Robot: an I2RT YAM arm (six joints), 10 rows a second.
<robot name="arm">
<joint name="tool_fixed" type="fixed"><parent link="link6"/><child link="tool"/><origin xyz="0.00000 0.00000 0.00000" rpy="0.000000 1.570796 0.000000"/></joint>
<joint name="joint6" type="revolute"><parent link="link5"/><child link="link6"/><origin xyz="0.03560 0.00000 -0.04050" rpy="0.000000 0.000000 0.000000"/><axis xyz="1 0 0"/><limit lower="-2.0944" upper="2.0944"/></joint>
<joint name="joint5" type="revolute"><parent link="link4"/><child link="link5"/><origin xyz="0.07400 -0.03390 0.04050" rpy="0.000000 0.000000 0.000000"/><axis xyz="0 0 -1"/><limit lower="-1.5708" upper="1.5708"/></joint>
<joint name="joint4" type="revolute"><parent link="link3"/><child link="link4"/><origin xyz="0.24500 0.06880 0.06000" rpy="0.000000 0.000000 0.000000"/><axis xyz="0 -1 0"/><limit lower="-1.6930" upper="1.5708"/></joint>
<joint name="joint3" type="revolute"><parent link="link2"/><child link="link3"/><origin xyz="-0.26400 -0.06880 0.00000" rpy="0.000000 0.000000 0.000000"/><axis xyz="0 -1 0"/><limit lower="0.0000" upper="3.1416"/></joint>
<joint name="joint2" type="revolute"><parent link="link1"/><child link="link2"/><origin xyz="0.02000 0.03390 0.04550" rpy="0.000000 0.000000 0.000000"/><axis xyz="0 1 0"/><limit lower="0.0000" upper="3.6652"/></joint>
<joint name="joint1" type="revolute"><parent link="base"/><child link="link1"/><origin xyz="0.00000 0.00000 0.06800" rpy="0.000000 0.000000 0.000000"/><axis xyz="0 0 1"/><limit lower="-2.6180" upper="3.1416"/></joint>
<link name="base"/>
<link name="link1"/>
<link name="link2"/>
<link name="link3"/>
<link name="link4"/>
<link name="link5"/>
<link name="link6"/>
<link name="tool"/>
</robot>
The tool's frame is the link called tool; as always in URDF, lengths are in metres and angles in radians.
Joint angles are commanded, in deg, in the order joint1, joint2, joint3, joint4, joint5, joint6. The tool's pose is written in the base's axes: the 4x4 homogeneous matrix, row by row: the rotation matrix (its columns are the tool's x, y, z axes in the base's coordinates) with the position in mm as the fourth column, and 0 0 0 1 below. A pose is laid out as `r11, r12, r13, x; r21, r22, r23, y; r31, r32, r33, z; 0, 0, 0, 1`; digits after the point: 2 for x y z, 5 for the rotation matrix.
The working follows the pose.
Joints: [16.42 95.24 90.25 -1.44 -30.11 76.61]
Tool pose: -0.72794, -0.06286, 0.68276, 376.28; 0.66281, 0.19032, 0.72420, 129.51; -0.17547, 0.97971, -0.09688, 403.12; 0, 0, 0, 1
Where each joint sits with the arm in this pose, in the base's axes (m; each line is computed from the numbers above, not from the rounded line before):
joint1: 0.0000 0.0000 0.0680
joint2: 0.0096 0.0382 0.1135
joint3: 0.0522 -0.0210 0.3764
joint4: 0.2719 0.1155 0.4149
joint5: 0.3563 0.1050 0.4468
joint6: 0.3763 0.1295 0.4031
the tool: 0.3763 0.1295 0.4031

